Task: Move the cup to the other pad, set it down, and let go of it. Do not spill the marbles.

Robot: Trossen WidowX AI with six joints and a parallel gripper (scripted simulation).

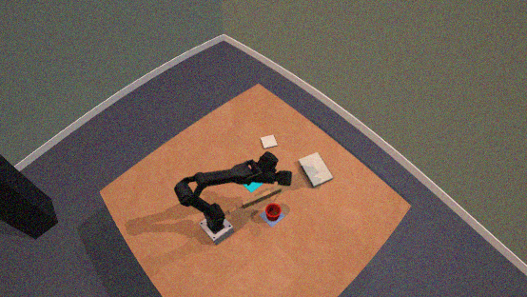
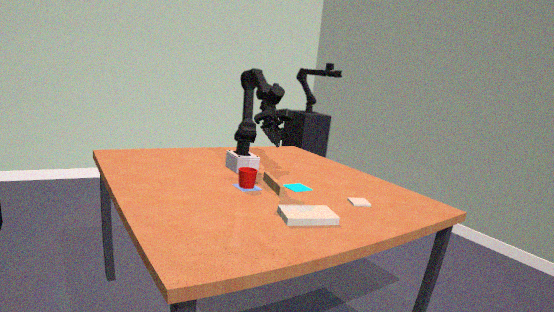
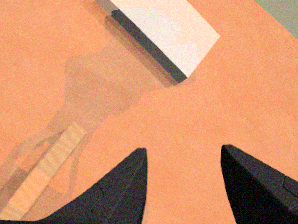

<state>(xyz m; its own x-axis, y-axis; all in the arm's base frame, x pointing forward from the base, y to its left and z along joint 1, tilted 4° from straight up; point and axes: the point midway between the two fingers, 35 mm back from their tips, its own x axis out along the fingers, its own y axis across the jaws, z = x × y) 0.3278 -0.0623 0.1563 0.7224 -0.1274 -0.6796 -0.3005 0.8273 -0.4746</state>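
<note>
My gripper tip is 160 mm above the red cup, 100 mm past it and 50 mm to the left of it. From my gripper tip the other things lie so: cyan pad: 200 mm below, 170 mm to the left, 50 mm behind; blue marble: 180 mm below, 90 mm behind, 70 mm to the right; light blue pad: 200 mm below, 100 mm behind, 50 mm to the right.
</note>
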